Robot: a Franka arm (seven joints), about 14 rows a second.
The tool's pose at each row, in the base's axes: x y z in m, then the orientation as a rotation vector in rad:
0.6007, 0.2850, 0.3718, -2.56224, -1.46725, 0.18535
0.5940, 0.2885, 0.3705, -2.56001, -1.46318, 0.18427
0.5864, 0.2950, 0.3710, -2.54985, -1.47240, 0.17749
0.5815, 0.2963, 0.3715, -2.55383, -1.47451, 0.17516
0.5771, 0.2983, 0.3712, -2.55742, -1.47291, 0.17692
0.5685, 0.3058, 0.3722, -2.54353, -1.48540, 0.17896
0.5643, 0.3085, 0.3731, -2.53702, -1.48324, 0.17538
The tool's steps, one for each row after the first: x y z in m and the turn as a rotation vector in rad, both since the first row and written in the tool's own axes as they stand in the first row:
-0.0003, -0.0071, 0.0029, 0.00321, 0.00265, 0.00132
0.0014, -0.0168, 0.0046, 0.00495, 0.00776, -0.00812
0.0001, -0.0217, 0.0052, 0.00030, 0.00712, -0.00790
-0.0004, -0.0263, 0.0065, -0.00122, 0.00522, -0.00552
0.0017, -0.0375, 0.0080, 0.00435, 0.00530, -0.01763
0.0019, -0.0425, 0.0082, 0.00926, 0.01046, -0.01921

